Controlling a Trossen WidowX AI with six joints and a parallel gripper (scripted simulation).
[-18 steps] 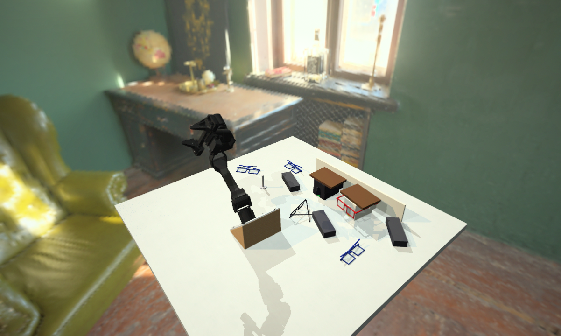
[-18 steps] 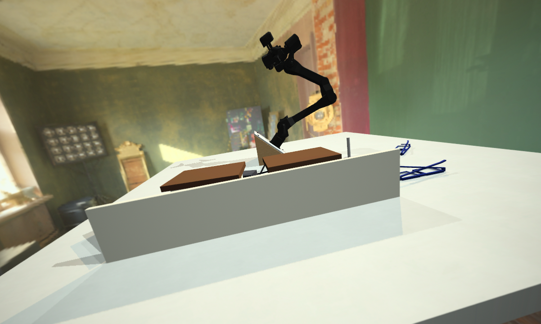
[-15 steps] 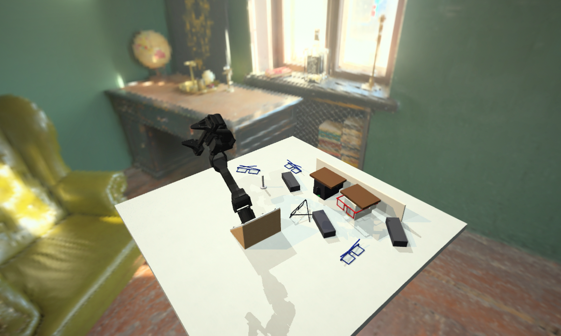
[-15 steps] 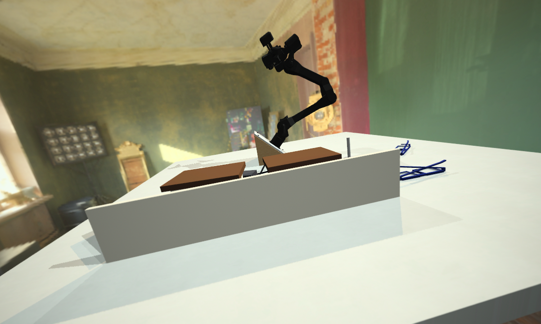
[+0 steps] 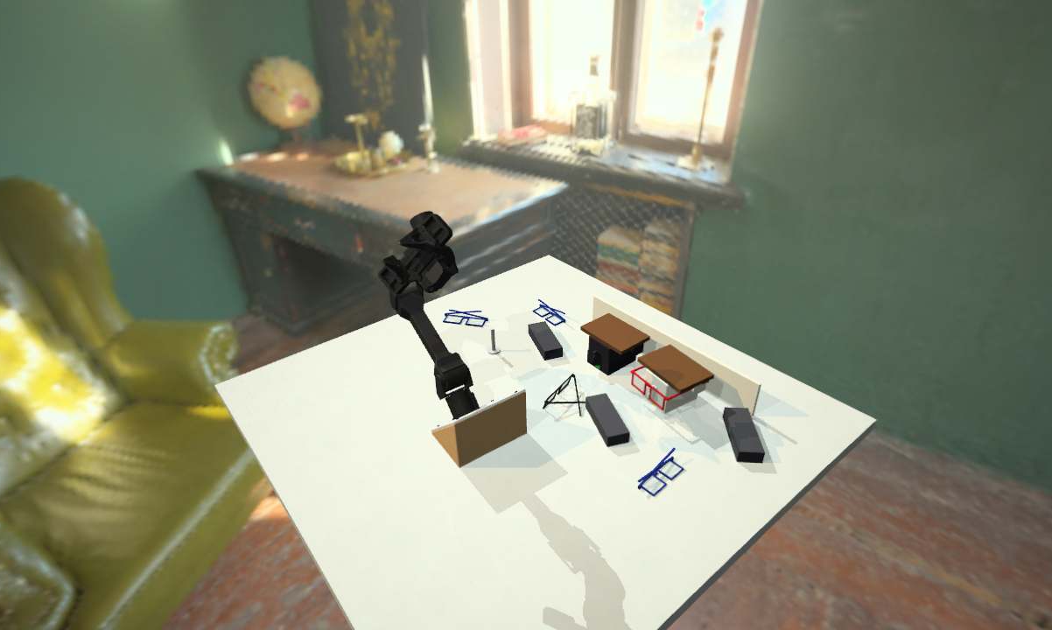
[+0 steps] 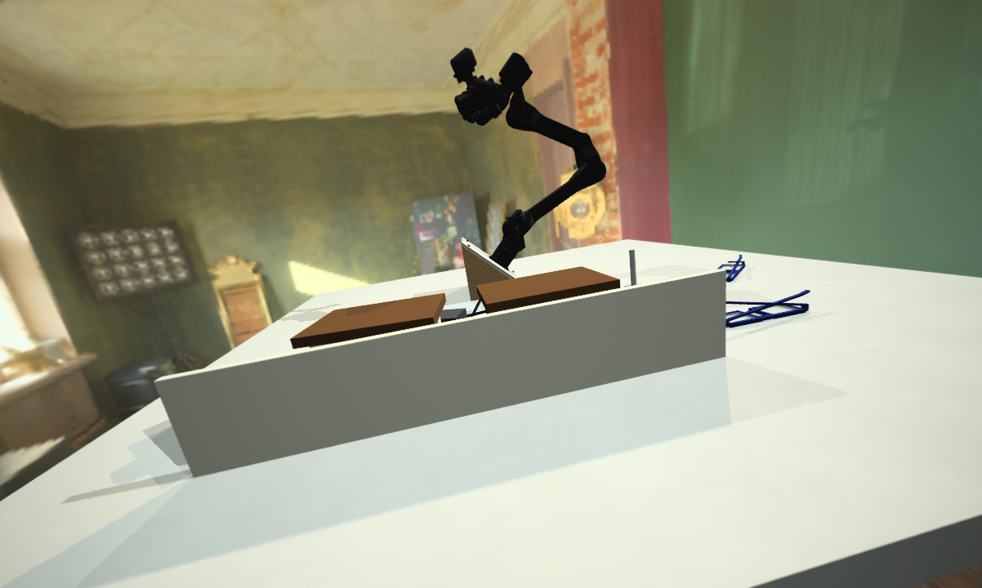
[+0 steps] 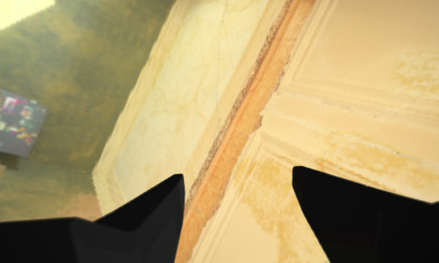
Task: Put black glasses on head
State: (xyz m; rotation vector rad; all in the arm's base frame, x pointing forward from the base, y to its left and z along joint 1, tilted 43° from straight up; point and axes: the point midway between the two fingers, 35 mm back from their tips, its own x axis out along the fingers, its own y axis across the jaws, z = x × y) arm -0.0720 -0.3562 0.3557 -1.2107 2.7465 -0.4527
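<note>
My gripper tip is 36 cm short of the white peg stand, 33 cm to the right of it and 55 cm above it. Round my gripper tip: dark display head: 62 cm ahead, 9 cm to the left, 52 cm below; then white back board: 77 cm ahead, 1 cm to the right, 52 cm below.
</note>
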